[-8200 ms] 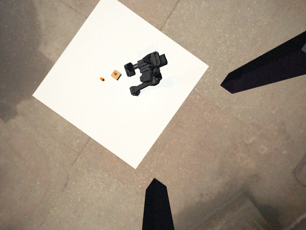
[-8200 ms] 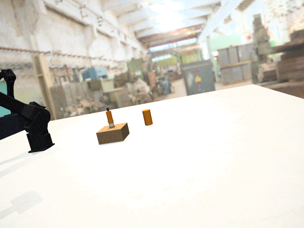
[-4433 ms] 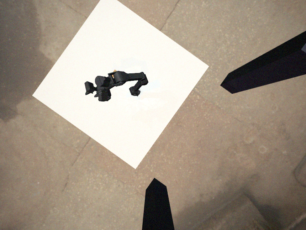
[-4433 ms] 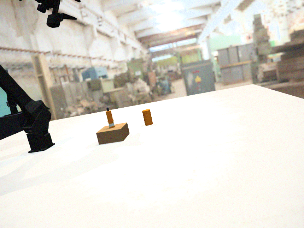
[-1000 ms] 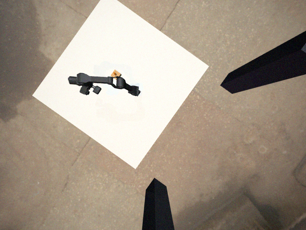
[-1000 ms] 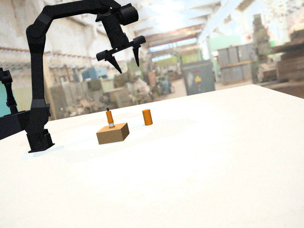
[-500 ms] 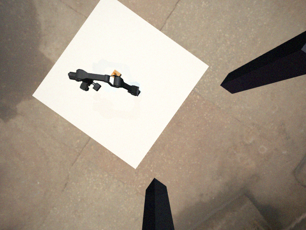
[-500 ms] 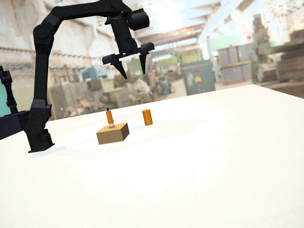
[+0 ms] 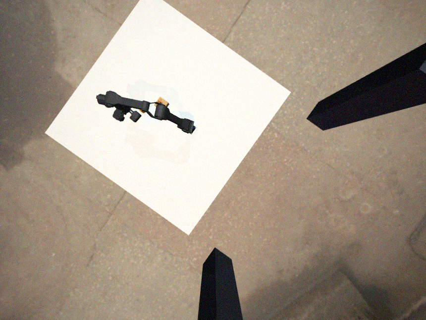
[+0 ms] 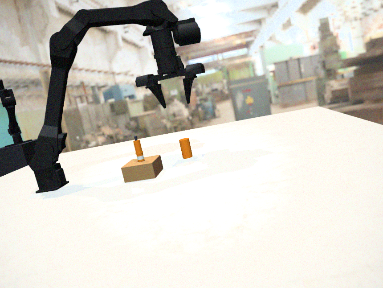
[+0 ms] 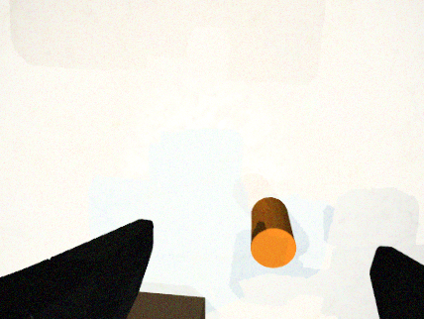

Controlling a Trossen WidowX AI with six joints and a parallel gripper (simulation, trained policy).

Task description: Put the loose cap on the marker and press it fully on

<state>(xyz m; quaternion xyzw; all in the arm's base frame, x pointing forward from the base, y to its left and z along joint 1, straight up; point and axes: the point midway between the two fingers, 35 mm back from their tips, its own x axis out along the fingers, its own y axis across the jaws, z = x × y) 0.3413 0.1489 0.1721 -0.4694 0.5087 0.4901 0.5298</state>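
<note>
The orange cap lies 11 cm below my gripper tip, 5 cm to the right of it and 1 cm ahead of it. From my gripper tip the other things lie so: orange marker 17 cm to the right, 7 cm below, 7 cm behind; then tan holder block 17 cm to the right, 12 cm below, 7 cm behind.
</note>
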